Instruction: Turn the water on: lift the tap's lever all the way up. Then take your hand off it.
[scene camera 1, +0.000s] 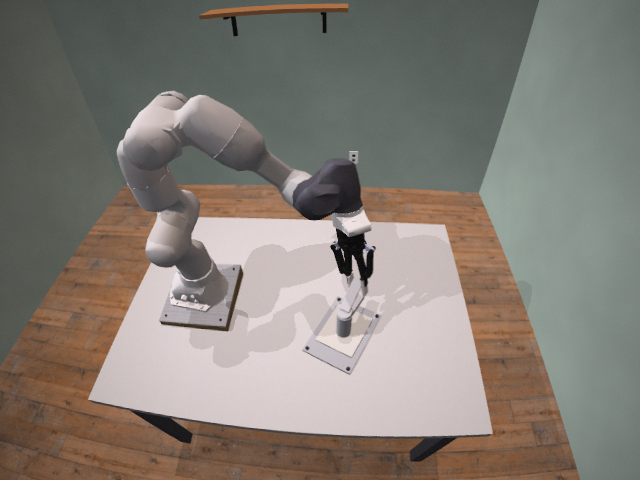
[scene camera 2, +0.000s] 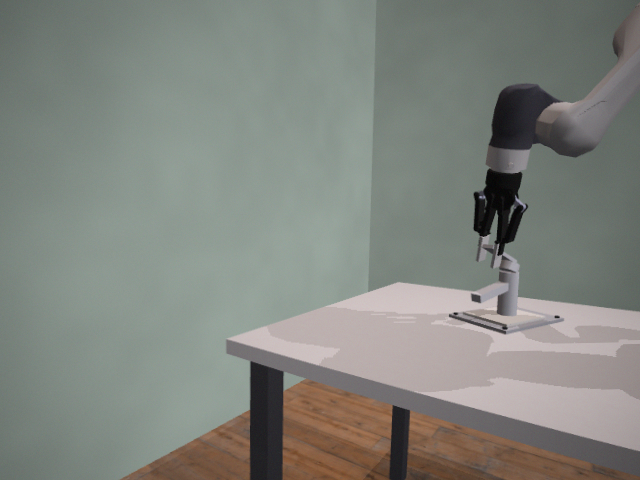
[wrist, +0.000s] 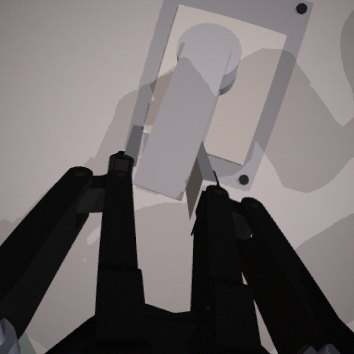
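Note:
The grey tap body (scene camera 1: 343, 327) (scene camera 2: 508, 297) stands upright on its base plate (scene camera 1: 329, 357) (wrist: 274, 95). Its flat lever (scene camera 1: 352, 300) (scene camera 2: 509, 257) (wrist: 175, 135) is tilted up, its free end higher than the end at the tap's top. My gripper (scene camera 1: 356, 283) (scene camera 2: 489, 251) (wrist: 163, 148) points down and is shut on the lever near its free end, one finger pad on each side. The spout (scene camera 2: 488, 292) sticks out below the lever, with a gap between them. The wrist view looks down on the lever, which hides most of the tap body.
The tap's plate lies on the white table (scene camera 1: 289, 392) (scene camera 2: 413, 372). The arm's base stands on a grey mounting board (scene camera 1: 233, 281) at the table's left in the first scene view. A wooden rail (scene camera 1: 279, 9) and a socket (scene camera 1: 353, 156) are on the back wall.

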